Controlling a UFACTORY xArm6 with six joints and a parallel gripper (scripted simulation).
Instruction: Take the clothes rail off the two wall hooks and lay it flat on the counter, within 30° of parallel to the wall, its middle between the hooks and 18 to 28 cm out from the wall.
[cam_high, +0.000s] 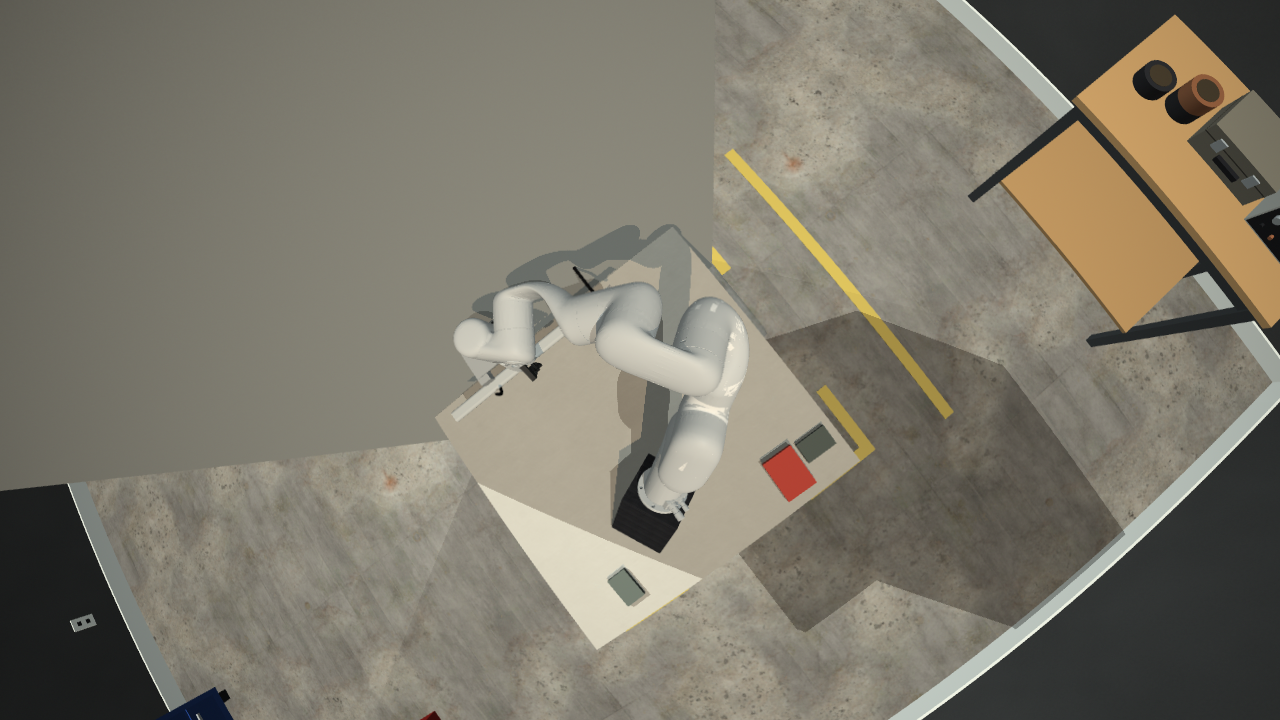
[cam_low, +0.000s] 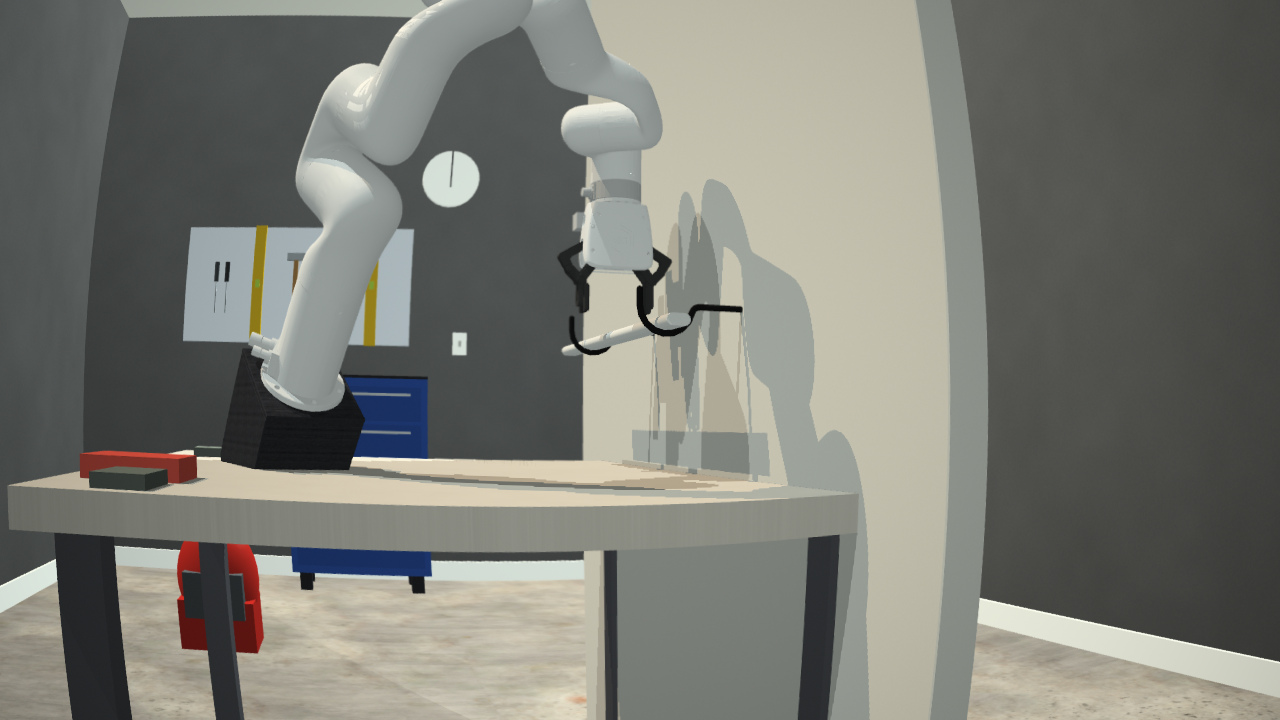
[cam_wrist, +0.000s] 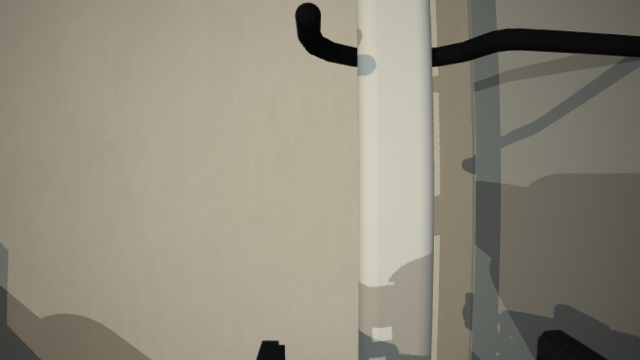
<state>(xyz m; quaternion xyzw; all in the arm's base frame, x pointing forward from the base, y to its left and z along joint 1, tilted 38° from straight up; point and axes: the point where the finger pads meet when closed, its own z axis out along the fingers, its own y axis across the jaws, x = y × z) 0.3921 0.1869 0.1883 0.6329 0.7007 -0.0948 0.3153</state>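
The clothes rail lies 5 cm below my hand. The rest, counted from my hand: red block: 63 cm behind, 33 cm to the right, 22 cm below; wall: 13 cm ahead, 5 cm to the right, 19 cm above.
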